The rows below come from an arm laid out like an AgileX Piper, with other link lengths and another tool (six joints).
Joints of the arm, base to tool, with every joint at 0 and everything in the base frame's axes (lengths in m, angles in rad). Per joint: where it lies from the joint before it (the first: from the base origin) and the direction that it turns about. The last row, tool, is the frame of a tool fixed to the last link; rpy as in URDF.
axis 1: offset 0 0 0.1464 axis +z
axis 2: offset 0 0 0 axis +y
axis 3: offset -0.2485 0 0.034 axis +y
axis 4: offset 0.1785 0 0.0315 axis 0.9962 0 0.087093
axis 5: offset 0 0 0 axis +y
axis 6: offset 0.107 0 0.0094 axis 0.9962 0 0.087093
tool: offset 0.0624 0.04 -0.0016 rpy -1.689 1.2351 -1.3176
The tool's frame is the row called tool.
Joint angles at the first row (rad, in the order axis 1, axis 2, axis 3, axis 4, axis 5, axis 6):
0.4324, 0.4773, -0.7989, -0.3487, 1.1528, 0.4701
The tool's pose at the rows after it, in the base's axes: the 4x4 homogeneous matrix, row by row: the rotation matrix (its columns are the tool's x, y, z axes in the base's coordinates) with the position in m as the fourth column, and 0 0 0 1 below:
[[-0.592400, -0.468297, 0.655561, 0.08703], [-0.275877, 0.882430, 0.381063, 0.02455], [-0.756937, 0.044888, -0.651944, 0.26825], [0, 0, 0, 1]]
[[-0.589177, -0.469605, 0.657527, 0.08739], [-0.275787, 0.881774, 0.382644, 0.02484], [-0.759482, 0.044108, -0.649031, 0.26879], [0, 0, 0, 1]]
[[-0.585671, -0.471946, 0.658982, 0.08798], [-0.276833, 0.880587, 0.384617, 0.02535], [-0.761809, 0.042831, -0.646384, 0.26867], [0, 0, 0, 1]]
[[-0.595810, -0.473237, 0.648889, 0.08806], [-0.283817, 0.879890, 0.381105, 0.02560], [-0.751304, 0.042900, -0.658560, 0.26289], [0, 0, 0, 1]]
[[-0.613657, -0.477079, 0.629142, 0.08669], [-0.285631, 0.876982, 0.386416, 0.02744], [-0.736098, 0.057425, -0.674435, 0.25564], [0, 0, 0, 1]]
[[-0.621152, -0.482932, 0.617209, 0.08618], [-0.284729, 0.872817, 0.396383, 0.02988], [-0.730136, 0.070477, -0.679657, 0.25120], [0, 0, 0, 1]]
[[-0.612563, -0.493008, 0.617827, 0.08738], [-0.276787, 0.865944, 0.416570, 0.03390], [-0.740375, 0.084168, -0.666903, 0.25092], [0, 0, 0, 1]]
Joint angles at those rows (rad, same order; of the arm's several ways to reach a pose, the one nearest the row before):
0.4323, 0.4757, -0.7989, -0.3463, 1.1453, 0.4700
0.4323, 0.4757, -0.7989, -0.3463, 1.1412, 0.4700
0.4324, 0.4756, -0.7950, -0.3464, 1.1333, 0.4701
0.4325, 0.4756, -0.7725, -0.3464, 1.1264, 0.4702
0.4325, 0.4757, -0.7476, -0.3321, 1.1242, 0.4702
0.4325, 0.4757, -0.7284, -0.3180, 1.1134, 0.4708
0.4323, 0.4757, -0.7152, -0.3019, 1.0847, 0.4746

